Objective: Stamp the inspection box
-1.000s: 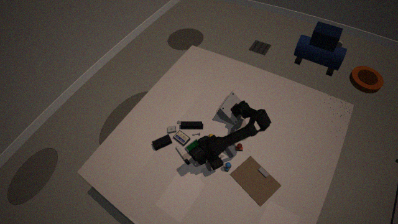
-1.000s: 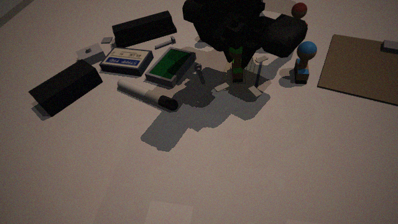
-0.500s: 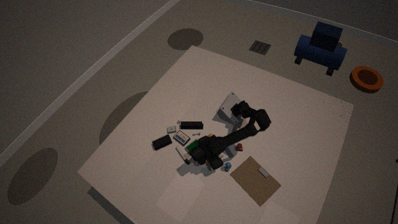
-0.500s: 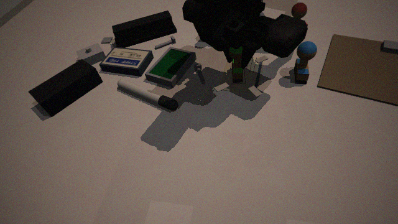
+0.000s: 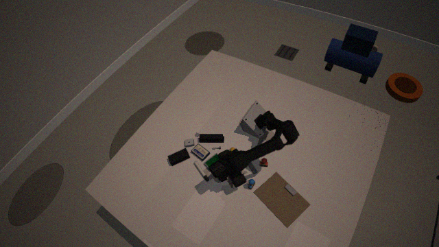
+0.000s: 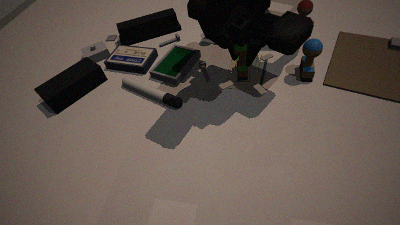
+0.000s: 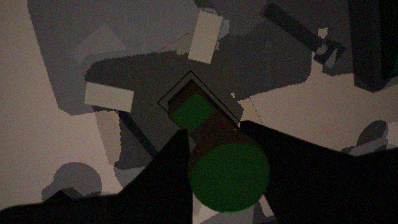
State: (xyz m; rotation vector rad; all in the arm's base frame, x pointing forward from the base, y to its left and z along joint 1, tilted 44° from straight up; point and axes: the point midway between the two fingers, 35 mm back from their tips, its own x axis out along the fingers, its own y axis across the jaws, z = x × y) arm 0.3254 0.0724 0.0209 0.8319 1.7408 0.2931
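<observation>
Right now the green-topped stamp is right at my gripper tip. Round my gripper tip: blue-topped stamp (20 mm behind, 110 mm to the left); cream card (10 mm behind, 10 mm to the left, 30 mm below); grey bar (110 mm behind, 20 mm to the left, 20 mm below).
</observation>
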